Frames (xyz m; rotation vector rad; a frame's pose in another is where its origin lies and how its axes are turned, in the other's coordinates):
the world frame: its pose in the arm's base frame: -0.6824 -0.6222 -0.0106 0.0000 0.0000 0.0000
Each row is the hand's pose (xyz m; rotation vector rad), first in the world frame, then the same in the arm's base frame.
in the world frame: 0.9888 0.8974 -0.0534 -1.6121 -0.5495 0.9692
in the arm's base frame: 0.3064 0.2752 -0.0640 -1.6121 -0.5495 0.9692
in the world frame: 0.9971 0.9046 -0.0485 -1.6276 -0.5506 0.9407
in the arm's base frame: 0.3147 0.2824 -0.0591 -1.6276 -0.5506 0.9407
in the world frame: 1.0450 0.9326 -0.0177 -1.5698 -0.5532 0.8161
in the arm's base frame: 0.3626 0.3104 -0.0283 -1.5698 -0.5532 0.8161
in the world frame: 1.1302 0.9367 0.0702 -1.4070 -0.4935 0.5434
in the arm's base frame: 0.4478 0.3145 0.0596 -1.4070 -0.4935 0.5434
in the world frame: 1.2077 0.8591 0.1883 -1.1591 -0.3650 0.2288
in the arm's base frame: 0.5253 0.2369 0.1777 -1.1591 -0.3650 0.2288
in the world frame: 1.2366 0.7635 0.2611 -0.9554 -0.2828 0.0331
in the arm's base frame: 0.5542 0.1413 0.2505 -0.9554 -0.2828 0.0331
